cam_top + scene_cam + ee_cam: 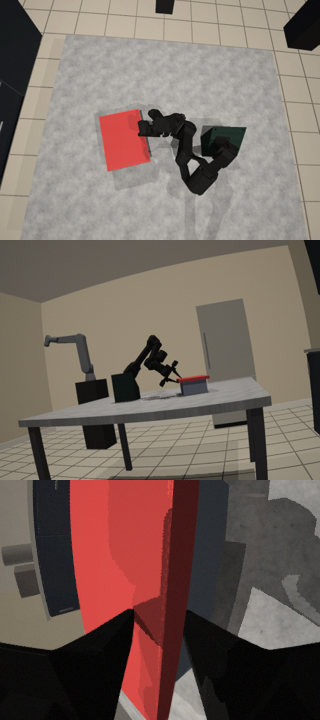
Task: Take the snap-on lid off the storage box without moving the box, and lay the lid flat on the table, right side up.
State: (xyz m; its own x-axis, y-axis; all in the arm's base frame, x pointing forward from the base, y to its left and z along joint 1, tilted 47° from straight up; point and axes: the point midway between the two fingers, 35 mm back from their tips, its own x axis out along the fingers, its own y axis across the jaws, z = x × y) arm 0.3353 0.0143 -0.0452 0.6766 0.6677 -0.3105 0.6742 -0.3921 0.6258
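The red lid lies 7 cm ahead of my gripper tip, 2 cm to the left of it and 1 cm above it. The rest, counted from my gripper tip: grey-blue storage box 7 cm ahead, 2 cm to the left, 4 cm below.
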